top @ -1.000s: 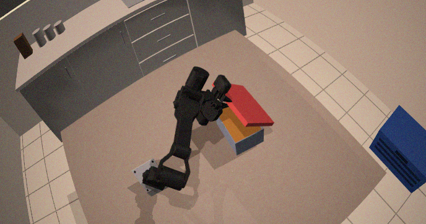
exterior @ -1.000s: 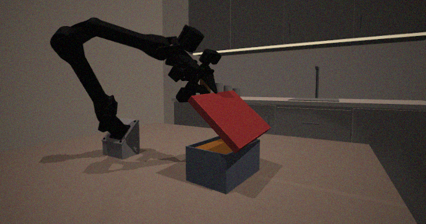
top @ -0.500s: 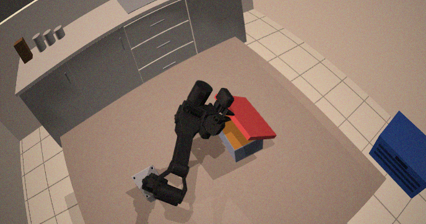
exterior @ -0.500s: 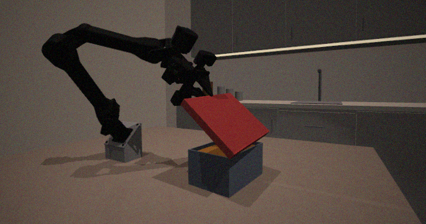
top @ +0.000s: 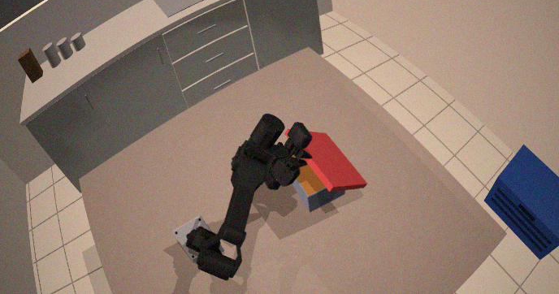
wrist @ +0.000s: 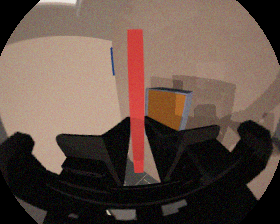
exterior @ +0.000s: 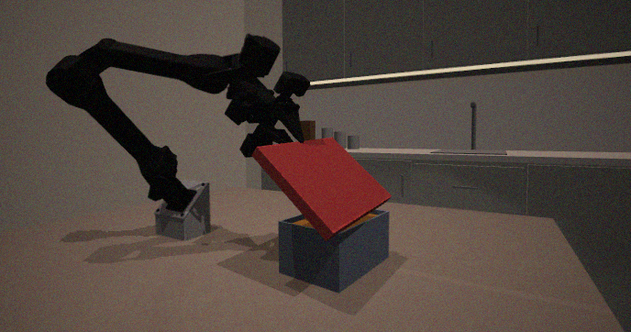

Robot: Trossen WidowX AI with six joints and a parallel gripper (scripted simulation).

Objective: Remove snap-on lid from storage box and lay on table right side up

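Right now the red lid is 6 cm ahead of my gripper tip and 5 cm below it. The rest, counted from my gripper tip: storage box: 18 cm below, 6 cm to the left, 4 cm ahead.
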